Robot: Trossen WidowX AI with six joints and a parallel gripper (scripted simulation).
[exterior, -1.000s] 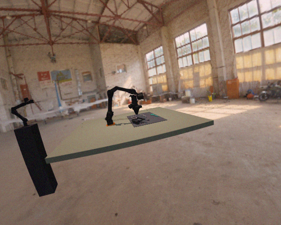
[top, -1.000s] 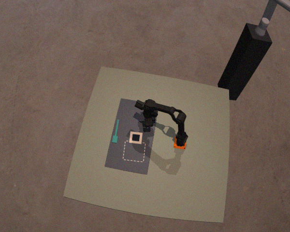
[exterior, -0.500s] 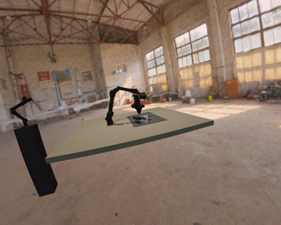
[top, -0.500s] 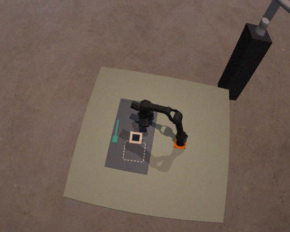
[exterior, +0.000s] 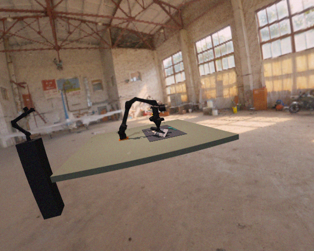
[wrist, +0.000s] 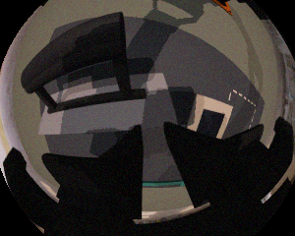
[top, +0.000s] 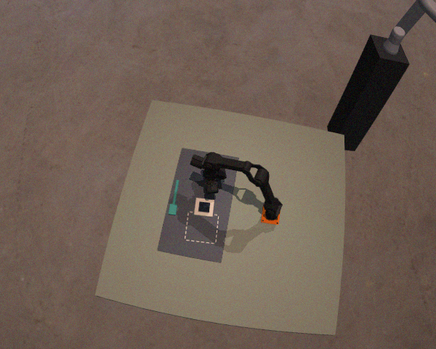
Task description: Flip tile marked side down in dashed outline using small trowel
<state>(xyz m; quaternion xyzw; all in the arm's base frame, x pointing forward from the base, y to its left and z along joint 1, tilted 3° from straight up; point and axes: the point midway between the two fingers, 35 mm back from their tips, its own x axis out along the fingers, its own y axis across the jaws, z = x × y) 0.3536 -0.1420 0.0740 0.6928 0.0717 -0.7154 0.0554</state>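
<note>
My gripper tip is now 90 mm to the right of the dark grey mat, 80 mm above it and 50 mm short of it. The rest, counted from my gripper tip: tile: 120 mm to the left, 60 mm below, 20 mm ahead; then teal trowel: 190 mm ahead, 90 mm to the left, 60 mm below.
</note>
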